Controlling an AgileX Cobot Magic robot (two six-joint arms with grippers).
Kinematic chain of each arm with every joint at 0, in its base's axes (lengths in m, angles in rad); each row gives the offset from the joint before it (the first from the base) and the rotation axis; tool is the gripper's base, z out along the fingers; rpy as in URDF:
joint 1: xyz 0 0 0.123 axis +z
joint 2: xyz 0 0 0 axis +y
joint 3: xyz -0.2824 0 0.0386 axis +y
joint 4: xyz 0.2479 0 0.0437 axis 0.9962 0 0.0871
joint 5: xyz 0 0 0 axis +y
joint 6: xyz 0.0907 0 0.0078 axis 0.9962 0 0.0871
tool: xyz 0 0 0 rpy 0 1.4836 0
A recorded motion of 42 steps. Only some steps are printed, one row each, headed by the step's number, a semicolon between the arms.
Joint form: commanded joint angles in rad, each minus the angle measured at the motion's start. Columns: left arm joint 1, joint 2, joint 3, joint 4, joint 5, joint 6; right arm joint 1, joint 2, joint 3, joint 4, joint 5, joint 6.
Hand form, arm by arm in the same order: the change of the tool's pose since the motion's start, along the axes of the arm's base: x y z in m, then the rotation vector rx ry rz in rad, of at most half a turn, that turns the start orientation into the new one. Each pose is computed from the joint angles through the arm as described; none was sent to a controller.
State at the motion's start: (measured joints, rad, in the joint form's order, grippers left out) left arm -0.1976 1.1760 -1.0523 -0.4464 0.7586 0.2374; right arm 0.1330 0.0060 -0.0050 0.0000 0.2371 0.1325
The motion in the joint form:
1: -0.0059 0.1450 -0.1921 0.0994 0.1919 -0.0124; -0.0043 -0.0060 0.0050 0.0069 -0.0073 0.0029
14: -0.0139 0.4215 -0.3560 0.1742 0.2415 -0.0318; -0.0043 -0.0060 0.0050 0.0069 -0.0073 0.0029
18: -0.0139 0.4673 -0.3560 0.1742 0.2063 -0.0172; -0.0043 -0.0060 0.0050 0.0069 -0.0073 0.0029
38: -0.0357 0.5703 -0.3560 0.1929 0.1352 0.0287; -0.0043 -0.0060 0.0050 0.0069 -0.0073 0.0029
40: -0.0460 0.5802 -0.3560 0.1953 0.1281 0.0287; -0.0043 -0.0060 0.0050 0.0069 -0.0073 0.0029
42: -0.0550 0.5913 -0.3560 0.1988 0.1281 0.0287; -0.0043 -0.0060 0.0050 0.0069 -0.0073 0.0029
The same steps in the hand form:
1: 0.0287 -0.0055 0.0093 0.1148 0.1130 -0.0725; -0.0002 -0.0001 -0.0007 0.0107 -0.0070 -0.0042
14: 0.0950 -0.0172 -0.0303 0.2065 0.2639 -0.0863; -0.0002 -0.0001 -0.0007 0.0107 -0.0070 -0.0042
18: 0.1065 -0.0192 -0.0447 0.2160 0.2708 -0.0890; -0.0002 -0.0001 -0.0007 0.0107 -0.0070 -0.0042
38: 0.1273 -0.0296 -0.0798 0.2679 0.2828 -0.1316; -0.0002 -0.0001 -0.0007 0.0107 -0.0070 -0.0042
40: 0.1282 -0.0336 -0.0833 0.2725 0.2841 -0.1405; -0.0002 -0.0001 -0.0007 0.0107 -0.0070 -0.0042
42: 0.1288 -0.0370 -0.0875 0.2792 0.2931 -0.1509; -0.0002 -0.0001 -0.0007 0.0107 -0.0070 -0.0042

